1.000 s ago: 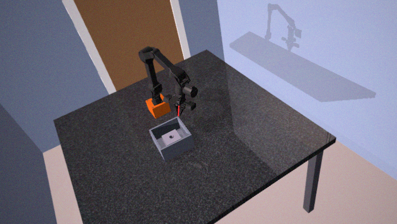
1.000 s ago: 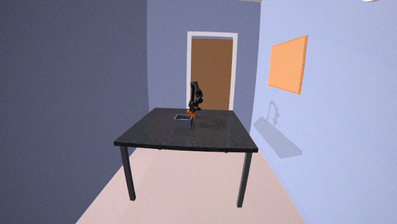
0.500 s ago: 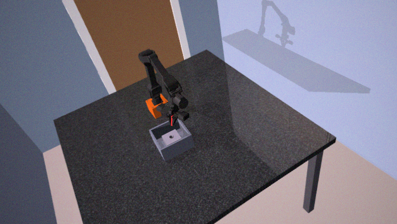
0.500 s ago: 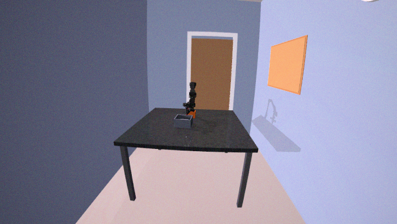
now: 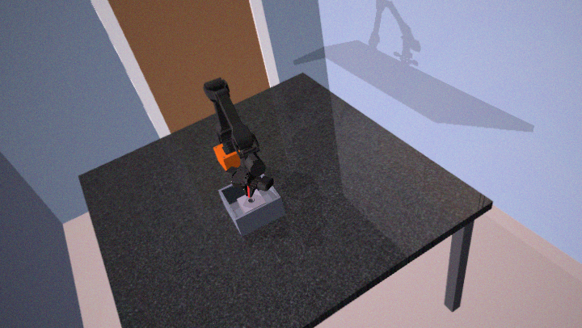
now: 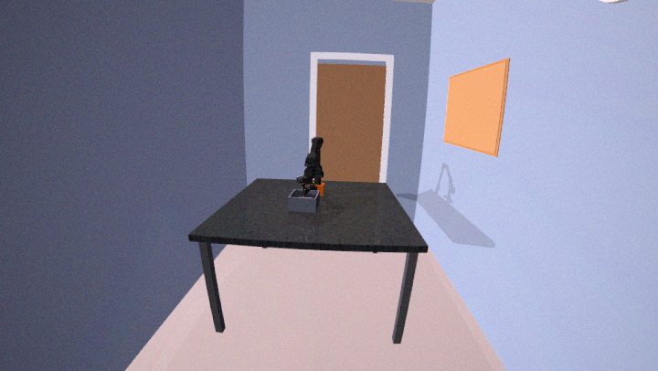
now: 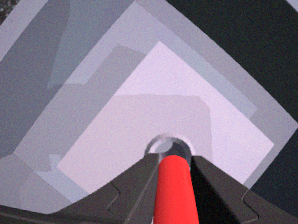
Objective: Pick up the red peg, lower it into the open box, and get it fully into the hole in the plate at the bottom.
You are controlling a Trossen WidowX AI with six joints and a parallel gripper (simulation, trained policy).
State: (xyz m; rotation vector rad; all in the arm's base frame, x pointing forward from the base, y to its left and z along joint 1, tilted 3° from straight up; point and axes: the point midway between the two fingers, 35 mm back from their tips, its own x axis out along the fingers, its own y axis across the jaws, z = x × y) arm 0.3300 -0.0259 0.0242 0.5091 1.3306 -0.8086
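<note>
The red peg lies 1 cm to the left of my gripper tip and 3 cm above it. From my gripper tip the other things lie so: pale plate 4 cm below; then grey box 6 cm below.
</note>
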